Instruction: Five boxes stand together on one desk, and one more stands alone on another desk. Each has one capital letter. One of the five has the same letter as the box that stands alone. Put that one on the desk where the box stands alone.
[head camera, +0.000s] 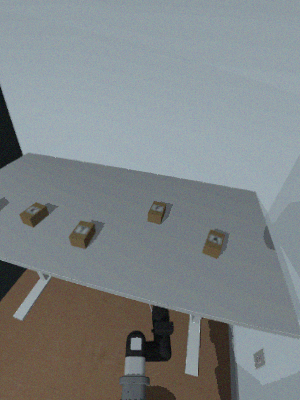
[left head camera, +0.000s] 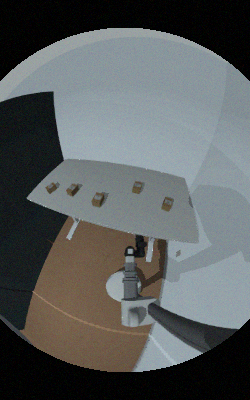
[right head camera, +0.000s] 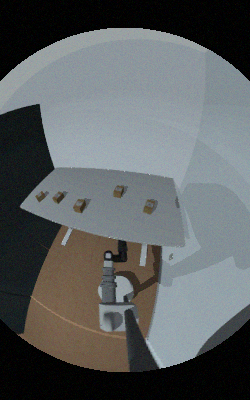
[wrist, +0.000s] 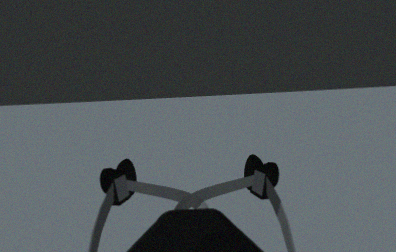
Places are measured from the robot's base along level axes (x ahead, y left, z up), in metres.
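Where they show: gripper, fingertip midpoint: (wrist: 190, 171); robot's base, link origin: (left head camera: 122, 285) (right head camera: 116, 289).
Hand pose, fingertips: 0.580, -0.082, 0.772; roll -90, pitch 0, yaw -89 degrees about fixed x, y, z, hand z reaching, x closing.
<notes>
Each offset is from my fingertips to the top centre of the thing, as dx, dy, dz. "spot": to the spot under its first point. Level surfaces: height alone.
Five brown boxes with white labels stand on a grey desk {dz +0.151} (head camera: 125, 270) (left head camera: 120, 217) (right head camera: 100, 222). The rightmost box {+0.005, -0.205, +0.201} (head camera: 214, 243) (left head camera: 168, 203) (right head camera: 149, 206) seems to show A. Left of it stands a box {+0.175, +0.012, +0.201} (head camera: 157, 212) (left head camera: 137, 187) (right head camera: 119, 191) whose letter looks like F. A box nearer the front edge {spot: +0.001, +0.297, +0.203} (head camera: 82, 234) (left head camera: 98, 199) (right head camera: 80, 205) looks like T. Two more, a box {+0.123, +0.541, +0.201} (head camera: 34, 214) (left head camera: 73, 189) (right head camera: 59, 197) and the leftmost box {+0.146, +0.779, +0.201} (left head camera: 52, 188) (right head camera: 41, 196), are unreadable. The lone box does not show. My gripper (wrist: 190, 171) is open and empty; the desk hides its fingers from the head camera.
White desk legs (head camera: 32, 296) (head camera: 192, 345) stand on the brown floor {dz -0.799} (head camera: 95, 320). My wrist reaches the desk's front edge, below its top. A pale wall (head camera: 150, 100) rises behind, another wall with an outlet (head camera: 258, 358) is at right, and a dark surface (left head camera: 30, 150) (right head camera: 20, 165) is at left.
</notes>
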